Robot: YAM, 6 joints.
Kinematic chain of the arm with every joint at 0, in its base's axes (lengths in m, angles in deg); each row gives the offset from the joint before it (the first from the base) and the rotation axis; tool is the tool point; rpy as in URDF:
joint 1: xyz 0 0 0.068 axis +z
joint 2: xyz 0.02 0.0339 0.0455 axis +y
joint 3: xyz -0.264 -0.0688 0 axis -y
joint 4: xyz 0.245 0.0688 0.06 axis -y
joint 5: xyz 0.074 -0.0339 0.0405 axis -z
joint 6: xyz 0.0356 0 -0.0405 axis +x
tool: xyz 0 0 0 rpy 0 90 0
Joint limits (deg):
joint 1: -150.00..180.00
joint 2: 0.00..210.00
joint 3: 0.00..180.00
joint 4: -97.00..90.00
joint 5: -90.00..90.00
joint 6: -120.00..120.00
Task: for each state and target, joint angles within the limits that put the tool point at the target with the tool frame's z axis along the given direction. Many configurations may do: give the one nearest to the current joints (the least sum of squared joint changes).
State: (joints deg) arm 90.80 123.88 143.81 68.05 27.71 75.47
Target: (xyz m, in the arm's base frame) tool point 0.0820 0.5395 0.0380 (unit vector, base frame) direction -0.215 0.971 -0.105
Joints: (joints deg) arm 79.93 154.72 96.68 51.52 -22.42 75.47
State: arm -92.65 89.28 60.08 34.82 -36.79 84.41
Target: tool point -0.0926 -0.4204 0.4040 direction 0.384 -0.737 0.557
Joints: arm -105.09 108.34 87.80 62.86 -34.22 84.41
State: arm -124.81 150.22 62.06 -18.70 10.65 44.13
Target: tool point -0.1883 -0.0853 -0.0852 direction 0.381 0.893 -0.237
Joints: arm -149.88 162.04 65.81 -66.81 35.56 44.13
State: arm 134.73 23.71 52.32 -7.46 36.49 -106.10
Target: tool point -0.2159 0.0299 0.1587 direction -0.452 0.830 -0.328
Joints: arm 179.90 71.78 21.38 14.52 55.98 -106.10
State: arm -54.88 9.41 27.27 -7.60 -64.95 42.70
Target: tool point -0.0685 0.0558 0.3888 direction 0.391 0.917 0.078
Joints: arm -15.69 0.11 54.19 -22.81 -81.36 42.70
